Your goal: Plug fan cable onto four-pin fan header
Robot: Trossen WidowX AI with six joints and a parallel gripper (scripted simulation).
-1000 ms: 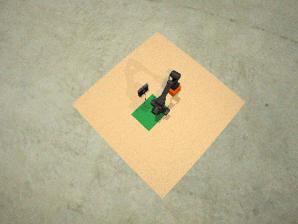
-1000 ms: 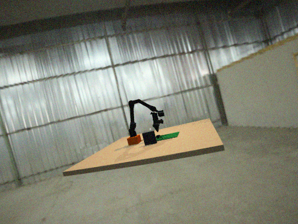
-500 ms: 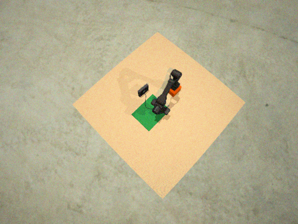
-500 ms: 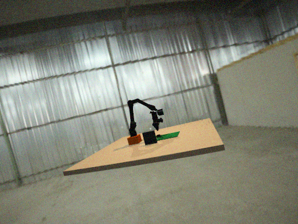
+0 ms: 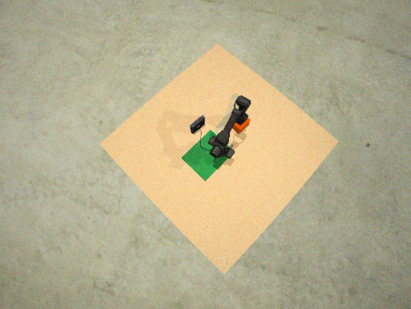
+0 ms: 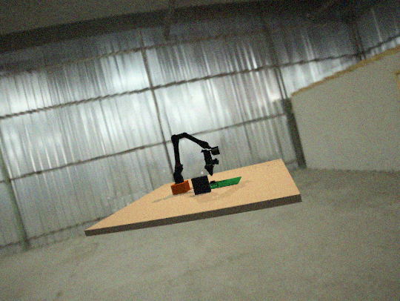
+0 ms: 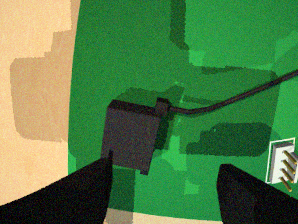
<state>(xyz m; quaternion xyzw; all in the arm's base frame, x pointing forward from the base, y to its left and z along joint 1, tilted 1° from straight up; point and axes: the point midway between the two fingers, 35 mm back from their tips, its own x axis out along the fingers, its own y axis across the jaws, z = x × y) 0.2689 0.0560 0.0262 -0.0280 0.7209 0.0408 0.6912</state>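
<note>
Now: gripper tip 20 mm past the black plug, 20 mm to the right of it and 60 mm above it. From my gripper tip the other things lie so: white four-pin fan header 20 mm behind, 90 mm to the right, 70 mm below; black fan 30 mm behind, 250 mm to the right, 10 mm below; green board 70 mm ahead, 60 mm to the right, 80 mm below.
</note>
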